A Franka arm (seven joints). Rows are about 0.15 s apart.
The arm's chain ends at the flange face. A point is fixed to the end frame.
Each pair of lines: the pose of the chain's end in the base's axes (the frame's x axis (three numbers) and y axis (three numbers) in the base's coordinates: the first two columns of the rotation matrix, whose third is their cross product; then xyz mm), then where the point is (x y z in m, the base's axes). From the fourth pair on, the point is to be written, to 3 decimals.
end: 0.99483 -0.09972 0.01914 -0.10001 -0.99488 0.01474 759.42 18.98 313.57
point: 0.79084 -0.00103 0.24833
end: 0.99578 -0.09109 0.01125 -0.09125 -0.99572 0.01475 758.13 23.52 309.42
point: 0.78920 0.00383 0.24392
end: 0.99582 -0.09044 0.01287 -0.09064 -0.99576 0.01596 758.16 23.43 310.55
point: 0.78935 0.00368 0.24513
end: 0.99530 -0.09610 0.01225 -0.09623 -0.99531 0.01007 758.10 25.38 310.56
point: 0.789 0.006 0.245
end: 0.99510 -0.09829 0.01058 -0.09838 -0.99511 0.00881 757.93 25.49 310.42
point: 0.789 0.006 0.245
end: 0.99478 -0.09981 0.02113 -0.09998 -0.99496 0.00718 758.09 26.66 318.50
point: 0.790 0.007 0.253
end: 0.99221 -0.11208 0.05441 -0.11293 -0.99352 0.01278 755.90 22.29 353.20
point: 0.789 0.002 0.289
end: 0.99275 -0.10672 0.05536 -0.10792 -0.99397 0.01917 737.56 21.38 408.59
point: 0.771 0.001 0.345
